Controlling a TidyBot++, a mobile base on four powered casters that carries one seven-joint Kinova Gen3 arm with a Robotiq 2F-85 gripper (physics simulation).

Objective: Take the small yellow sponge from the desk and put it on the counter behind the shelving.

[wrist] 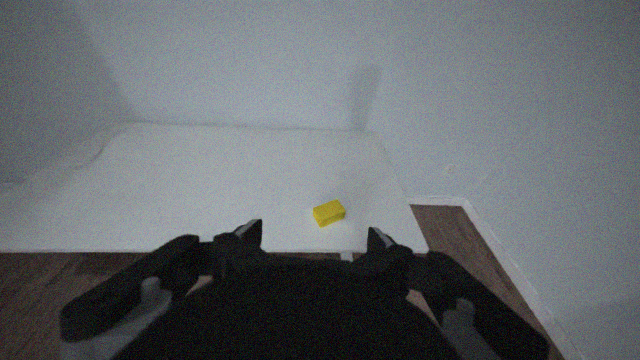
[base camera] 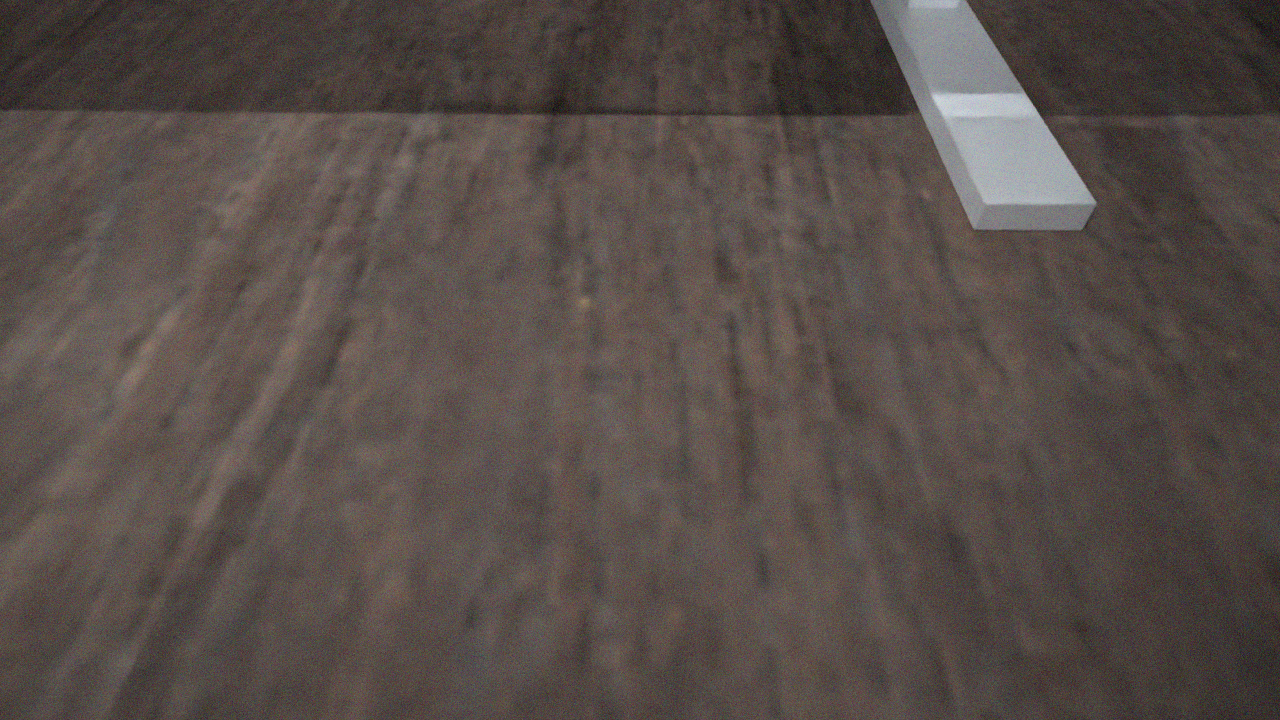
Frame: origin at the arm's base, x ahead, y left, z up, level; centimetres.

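Seen in the pictures: gripper, between the fingertips: (wrist: pixel 314 234).
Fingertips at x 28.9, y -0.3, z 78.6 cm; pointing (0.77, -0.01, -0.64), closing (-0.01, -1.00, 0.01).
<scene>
A point is followed by its place in that frame.
The small yellow sponge (wrist: pixel 329 213) @(z 36.8, x 61.9, y -5.0 cm) lies on the white desk (wrist: pixel 210 185) @(z 32.3, x 75.4, y 44.1 cm) in the wrist view, towards the desk's near edge and its right end. My gripper (wrist: pixel 314 234) @(z 78.6, x 28.9, y -0.3 cm) is open, its black fingers spread wide with nothing between them. In the picture the sponge shows just beyond the fingertips, between them and a little nearer the right one; the gripper is apart from it. The counter and the shelving do not show in either view.
A pale wall stands behind the desk and on the right, with a white baseboard (wrist: pixel 520 270) @(z -30.5, x 77.0, y -134.7 cm) along the wooden floor (wrist: pixel 450 225) @(z -39.7, x 114.6, y -111.0 cm) (base camera: pixel 626 447) @(z -39.7, x 34.1, y 2.8 cm). A white desk foot (base camera: pixel 1020 161) reaches along the floor at the upper right of the base camera view.
</scene>
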